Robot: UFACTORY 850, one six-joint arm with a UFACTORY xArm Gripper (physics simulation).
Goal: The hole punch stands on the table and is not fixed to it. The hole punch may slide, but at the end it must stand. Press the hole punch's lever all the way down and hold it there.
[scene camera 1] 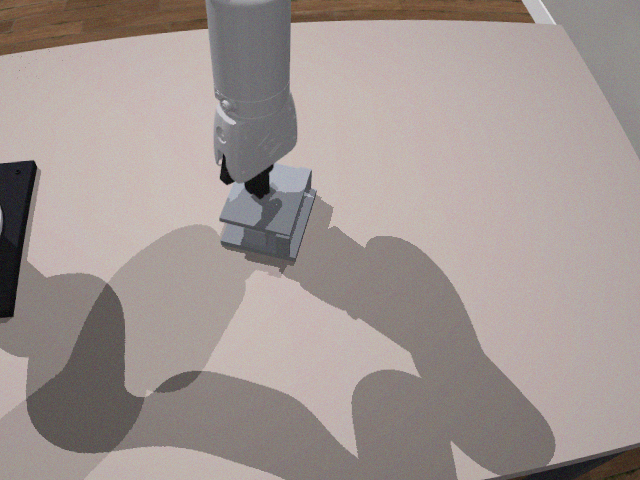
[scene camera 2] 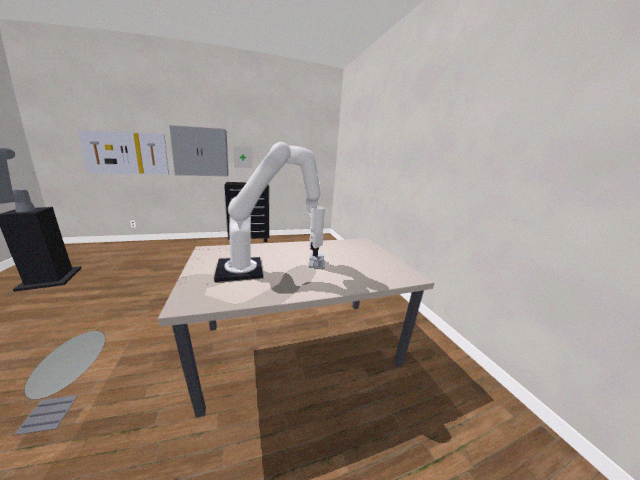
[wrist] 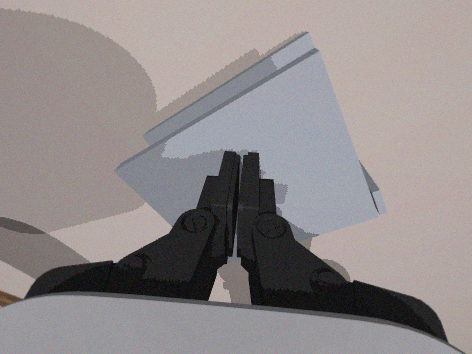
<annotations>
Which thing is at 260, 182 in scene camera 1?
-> My gripper.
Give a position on a grey-blue hole punch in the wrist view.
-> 303, 43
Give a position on a grey-blue hole punch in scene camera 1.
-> At 284, 247
</annotations>
